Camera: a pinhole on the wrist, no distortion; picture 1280 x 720 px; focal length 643.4 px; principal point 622.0 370.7 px. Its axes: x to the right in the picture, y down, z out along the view. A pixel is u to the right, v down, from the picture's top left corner.
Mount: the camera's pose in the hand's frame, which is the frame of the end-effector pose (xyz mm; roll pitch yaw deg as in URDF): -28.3 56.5 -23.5 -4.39 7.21 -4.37
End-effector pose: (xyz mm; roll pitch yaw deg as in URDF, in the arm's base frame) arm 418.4 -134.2 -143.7 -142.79 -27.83 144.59
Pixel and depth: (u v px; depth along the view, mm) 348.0 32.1 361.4
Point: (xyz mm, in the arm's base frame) 260.9 -389.8 -419.0
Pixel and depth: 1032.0 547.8 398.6
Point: 39.0 59.4 -337.3
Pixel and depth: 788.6 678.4 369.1
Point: 178.6 45.5 -441.0
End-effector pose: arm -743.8 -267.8 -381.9 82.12 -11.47 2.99
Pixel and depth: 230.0 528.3 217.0
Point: -890.6 -459.2 -249.9
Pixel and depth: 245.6 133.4 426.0
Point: -947.0 -723.2 -419.3
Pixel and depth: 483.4 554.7 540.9
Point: -844.6 -748.3 -77.4
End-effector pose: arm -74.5 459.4 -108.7 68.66 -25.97 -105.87
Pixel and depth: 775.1 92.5 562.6
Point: -642.9 491.6 4.6
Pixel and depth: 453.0 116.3 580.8
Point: -602.3 766.1 -70.3
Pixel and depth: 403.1 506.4 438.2
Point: -319.0 784.0 138.3
